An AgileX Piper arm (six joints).
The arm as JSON. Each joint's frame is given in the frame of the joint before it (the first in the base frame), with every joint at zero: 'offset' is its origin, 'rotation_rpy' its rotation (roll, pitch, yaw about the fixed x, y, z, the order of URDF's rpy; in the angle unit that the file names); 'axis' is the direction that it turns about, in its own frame. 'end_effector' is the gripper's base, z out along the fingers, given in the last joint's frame.
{
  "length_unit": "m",
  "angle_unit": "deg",
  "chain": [
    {
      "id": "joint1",
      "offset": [
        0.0,
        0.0,
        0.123
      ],
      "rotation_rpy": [
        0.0,
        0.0,
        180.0
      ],
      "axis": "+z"
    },
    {
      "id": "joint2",
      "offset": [
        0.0,
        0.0,
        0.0
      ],
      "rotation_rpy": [
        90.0,
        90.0,
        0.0
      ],
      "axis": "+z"
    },
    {
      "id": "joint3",
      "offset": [
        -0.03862,
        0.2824,
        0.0
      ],
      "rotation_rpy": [
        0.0,
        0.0,
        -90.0
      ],
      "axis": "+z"
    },
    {
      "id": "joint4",
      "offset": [
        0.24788,
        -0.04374,
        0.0
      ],
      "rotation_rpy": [
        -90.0,
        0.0,
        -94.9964
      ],
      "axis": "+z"
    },
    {
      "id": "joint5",
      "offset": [
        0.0,
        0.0,
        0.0
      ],
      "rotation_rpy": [
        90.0,
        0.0,
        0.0
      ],
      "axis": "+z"
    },
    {
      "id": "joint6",
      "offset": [
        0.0,
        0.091,
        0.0
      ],
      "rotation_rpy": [
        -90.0,
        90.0,
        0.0
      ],
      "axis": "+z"
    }
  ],
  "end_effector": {
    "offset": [
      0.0,
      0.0,
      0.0
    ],
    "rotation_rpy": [
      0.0,
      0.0,
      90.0
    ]
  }
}
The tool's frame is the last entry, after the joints.
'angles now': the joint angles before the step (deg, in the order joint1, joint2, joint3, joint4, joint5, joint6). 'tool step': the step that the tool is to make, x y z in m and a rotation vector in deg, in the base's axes. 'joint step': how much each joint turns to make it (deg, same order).
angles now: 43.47 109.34 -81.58 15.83 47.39 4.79
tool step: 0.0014 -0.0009 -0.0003 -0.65 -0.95 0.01
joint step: 0.00 0.01 0.00 -1.36 -0.36 0.47
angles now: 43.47 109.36 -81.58 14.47 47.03 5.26
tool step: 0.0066 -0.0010 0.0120 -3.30 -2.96 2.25
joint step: 0.00 0.20 -3.43 -5.12 3.38 0.27
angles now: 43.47 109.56 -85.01 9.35 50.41 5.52
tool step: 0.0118 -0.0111 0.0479 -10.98 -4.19 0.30
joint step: 0.00 0.00 -11.70 -12.66 16.02 3.67
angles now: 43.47 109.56 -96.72 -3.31 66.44 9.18
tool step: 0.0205 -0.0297 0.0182 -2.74 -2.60 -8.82
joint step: -3.96 -0.78 -2.82 -5.16 3.98 5.21
